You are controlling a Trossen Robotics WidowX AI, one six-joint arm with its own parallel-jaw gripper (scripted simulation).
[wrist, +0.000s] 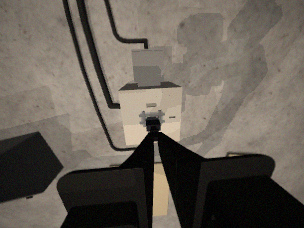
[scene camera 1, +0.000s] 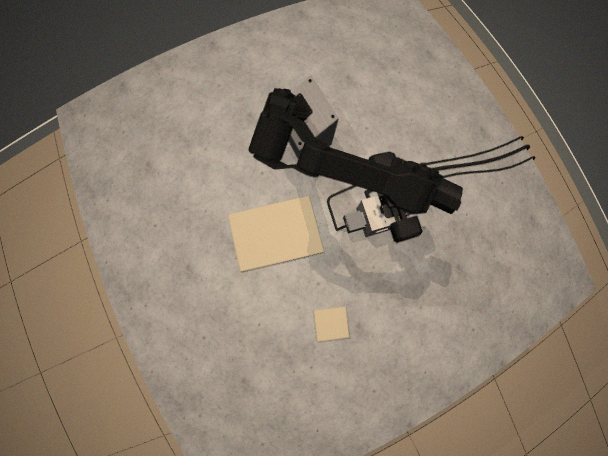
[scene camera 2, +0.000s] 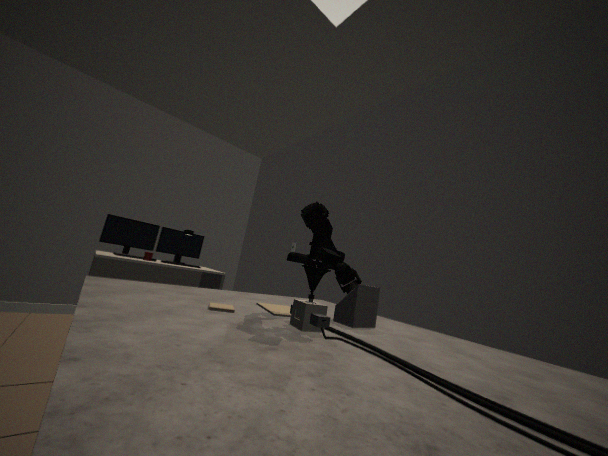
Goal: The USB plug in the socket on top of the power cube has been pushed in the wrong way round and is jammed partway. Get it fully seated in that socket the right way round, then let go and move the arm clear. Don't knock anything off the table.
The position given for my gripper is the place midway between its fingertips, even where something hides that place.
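My gripper [wrist: 154, 136] [scene camera 1: 384, 207] [scene camera 2: 312, 289] holds a dark USB plug. A tan square [scene camera 1: 331, 323] is visible to me as well.
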